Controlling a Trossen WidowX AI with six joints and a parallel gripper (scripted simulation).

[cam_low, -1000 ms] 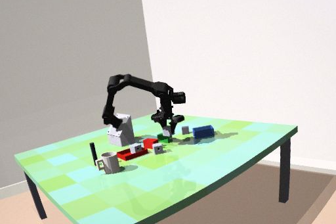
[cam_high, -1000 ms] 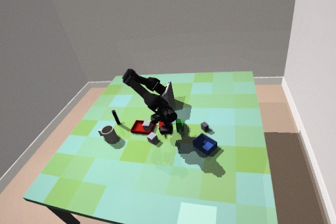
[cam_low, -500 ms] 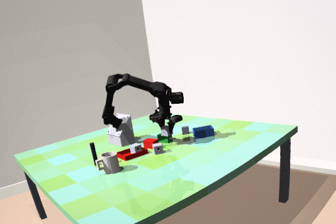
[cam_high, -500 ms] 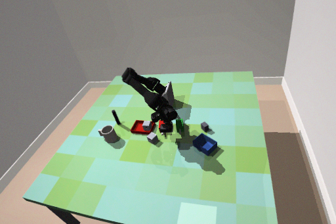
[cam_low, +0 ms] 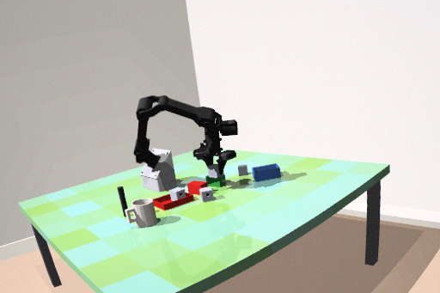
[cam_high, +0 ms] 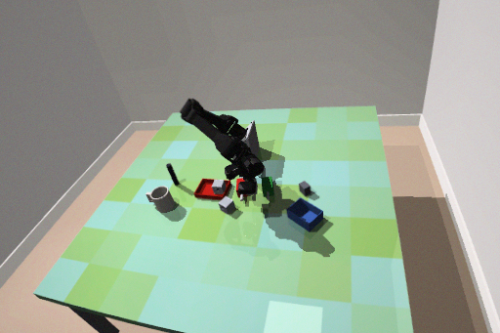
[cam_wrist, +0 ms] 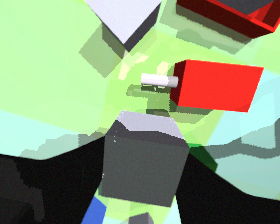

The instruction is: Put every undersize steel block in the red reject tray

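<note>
Right now the red reject tray is 4 cm behind my gripper tip, 20 cm to the right of it and 6 cm below it. The rest, counted from my gripper tip: steel block 1 cm above; then green GO gauge 4 cm behind, 5 cm to the left, 5 cm below; then darker grey block 7 cm behind, 20 cm to the left, 5 cm below.
</note>
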